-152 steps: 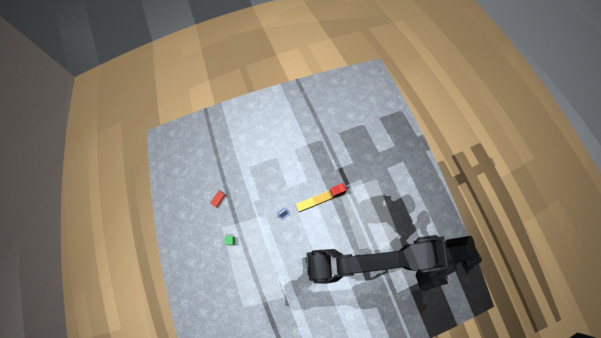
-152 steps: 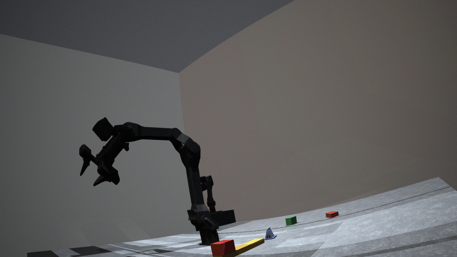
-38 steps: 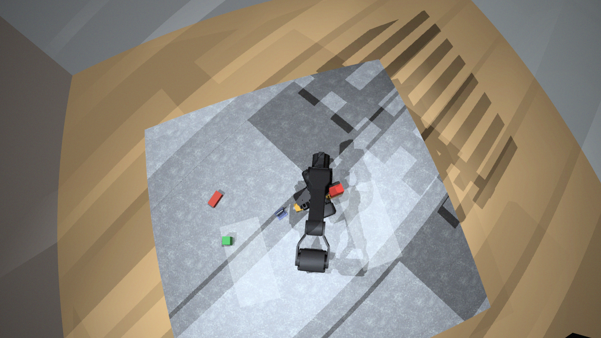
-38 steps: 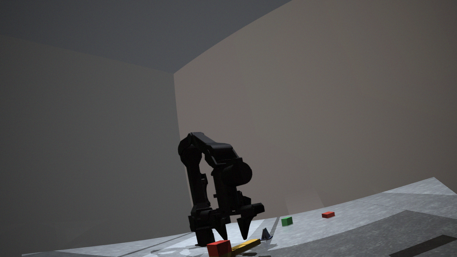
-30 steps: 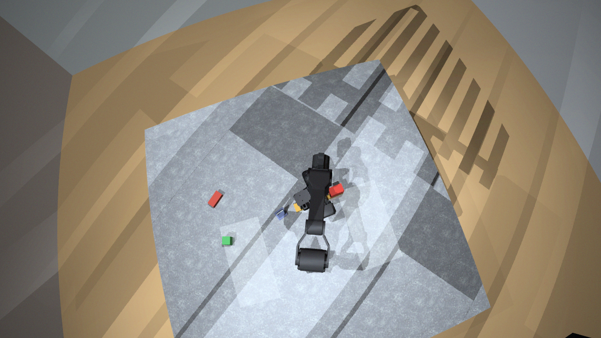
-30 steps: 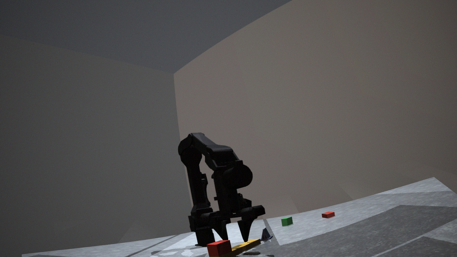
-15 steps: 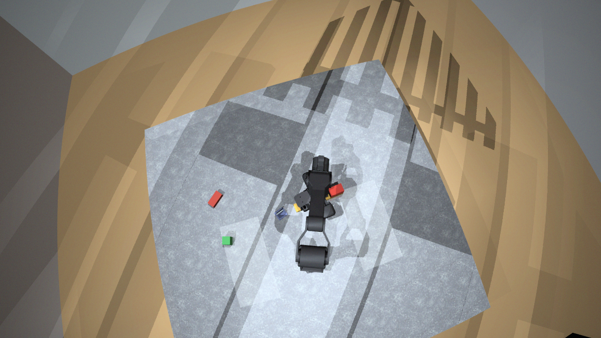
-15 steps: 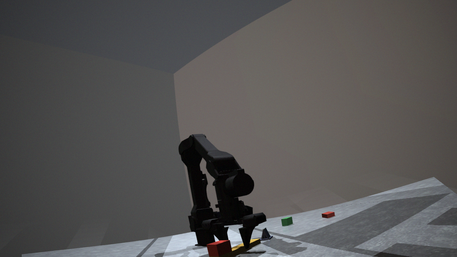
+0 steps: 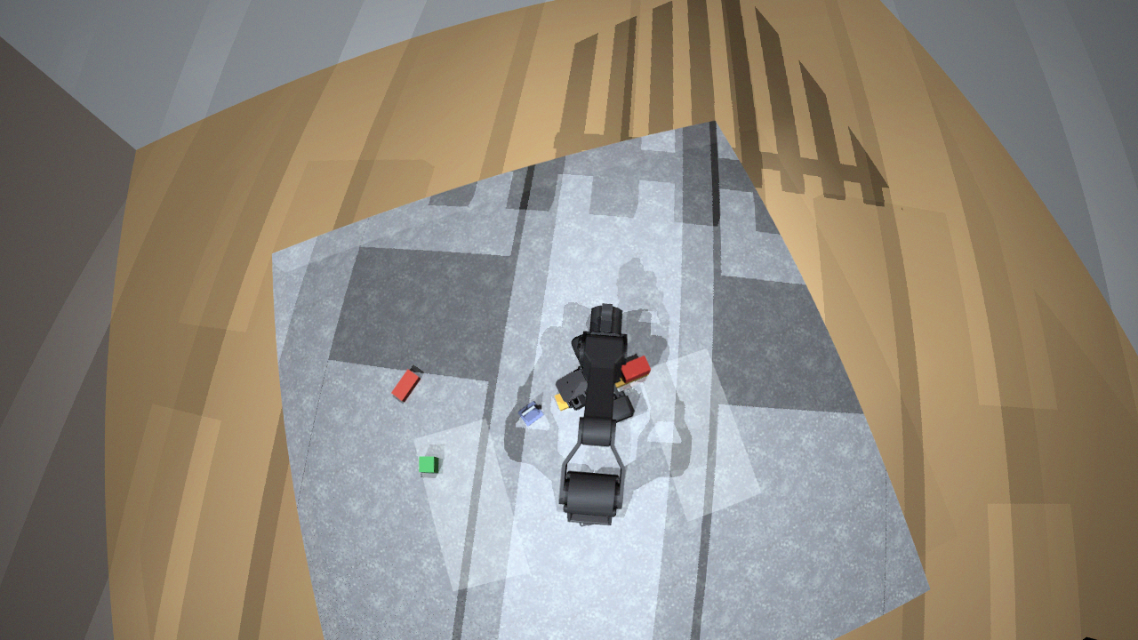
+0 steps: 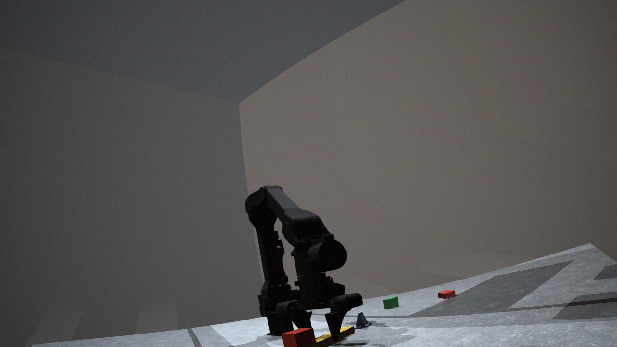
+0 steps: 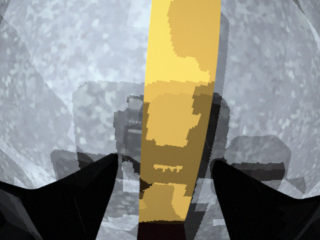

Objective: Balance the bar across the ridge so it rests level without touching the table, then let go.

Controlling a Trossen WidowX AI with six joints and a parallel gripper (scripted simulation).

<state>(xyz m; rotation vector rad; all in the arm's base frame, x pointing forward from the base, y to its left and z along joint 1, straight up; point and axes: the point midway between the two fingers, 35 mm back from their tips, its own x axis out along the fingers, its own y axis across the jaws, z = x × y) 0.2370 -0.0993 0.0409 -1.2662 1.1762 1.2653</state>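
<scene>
My gripper tip is 16 cm to the right of the dark blue ridge, 1 cm below it and 1 cm past it. The rest, counted from my gripper tip: red block: 42 cm to the left, 13 cm ahead; green cube: 40 cm to the left, 6 cm behind, 1 cm above.
</scene>
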